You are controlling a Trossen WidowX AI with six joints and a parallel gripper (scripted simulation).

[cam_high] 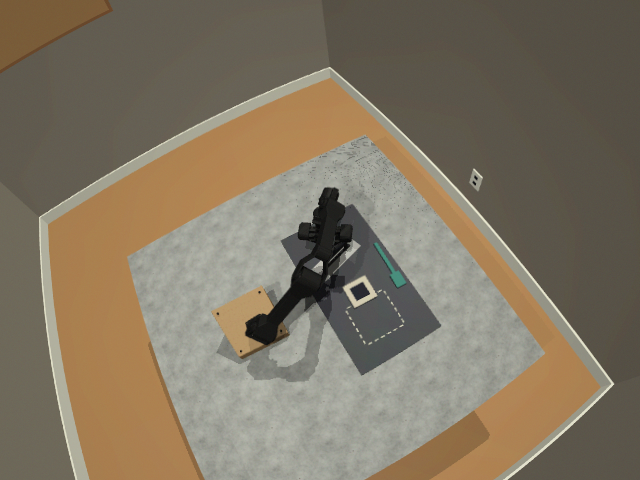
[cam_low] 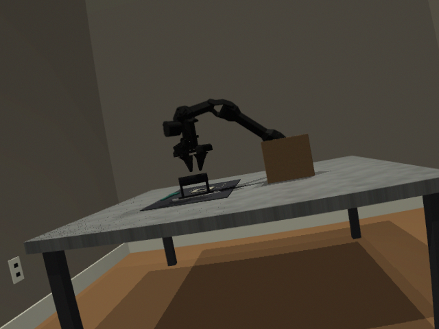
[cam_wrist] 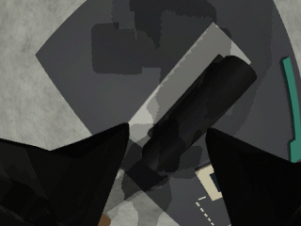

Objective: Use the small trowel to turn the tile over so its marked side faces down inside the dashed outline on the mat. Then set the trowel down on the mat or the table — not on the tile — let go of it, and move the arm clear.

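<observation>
Right now the small trowel is 7 cm below my gripper tip and 2 cm to the right of it. Also, from my gripper tip: dark mat (15 cm to the right, 12 cm below, 3 cm ahead); then cream tile (19 cm to the right, 10 cm below, 1 cm ahead); then teal flat tool (18 cm to the right, 17 cm ahead, 10 cm below).
</observation>
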